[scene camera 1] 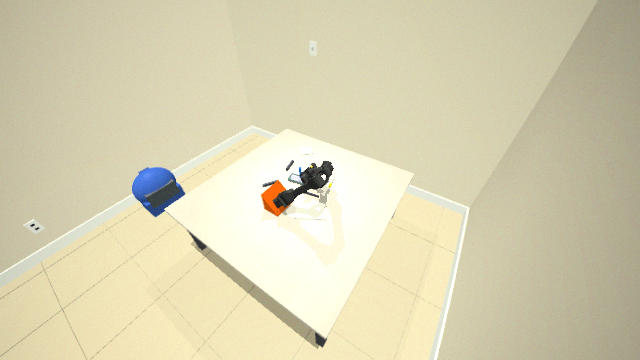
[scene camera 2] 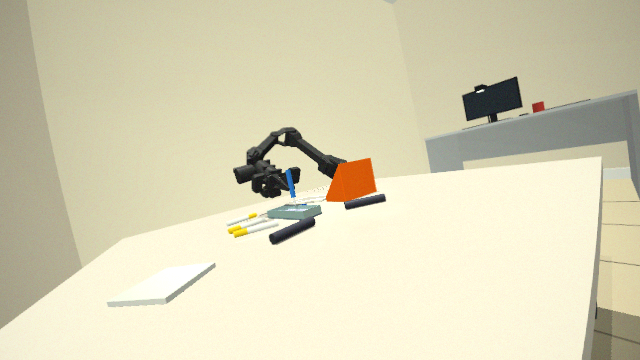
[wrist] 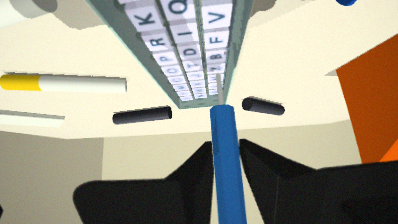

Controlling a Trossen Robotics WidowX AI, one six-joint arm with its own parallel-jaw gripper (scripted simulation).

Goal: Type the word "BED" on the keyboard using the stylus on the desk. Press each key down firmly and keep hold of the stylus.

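You'd see my gripper [scene camera 2: 291, 189] here, and it's there again as my gripper [wrist: 225, 146]. There's a white flat pad [scene camera 2: 161, 288] in the scene too.
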